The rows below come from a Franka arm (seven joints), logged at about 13 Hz.
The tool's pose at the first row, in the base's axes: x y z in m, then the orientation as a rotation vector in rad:
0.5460, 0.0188, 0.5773, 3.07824, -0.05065, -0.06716
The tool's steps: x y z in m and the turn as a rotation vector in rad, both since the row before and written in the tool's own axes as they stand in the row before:
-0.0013, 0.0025, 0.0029, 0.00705, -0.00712, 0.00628
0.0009, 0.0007, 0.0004, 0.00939, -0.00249, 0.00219
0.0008, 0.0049, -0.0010, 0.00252, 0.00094, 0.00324
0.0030, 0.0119, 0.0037, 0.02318, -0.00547, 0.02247
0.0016, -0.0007, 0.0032, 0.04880, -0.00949, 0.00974
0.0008, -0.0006, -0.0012, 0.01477, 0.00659, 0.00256
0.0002, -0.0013, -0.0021, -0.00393, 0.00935, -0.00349
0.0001, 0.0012, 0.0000, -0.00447, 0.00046, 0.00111
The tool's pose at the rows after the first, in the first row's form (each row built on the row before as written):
0.5445, 0.0162, 0.5746, 3.08483, -0.06103, -0.07781
0.5454, 0.0154, 0.5742, 3.09404, -0.06507, -0.08151
0.5461, 0.0105, 0.5754, 3.09638, -0.07020, -0.07992
0.5484, -0.0017, 0.5721, 3.11786, -0.10685, -0.08743
0.5499, -0.0012, 0.5688, -3.10941, 0.12399, 0.09920
0.5508, -0.0007, 0.5700, -3.09516, 0.12826, 0.08770
0.5512, 0.0005, 0.5721, -3.09996, 0.12315, 0.07346
0.5512, -0.0007, 0.5721, -3.10441, 0.12490, 0.07316

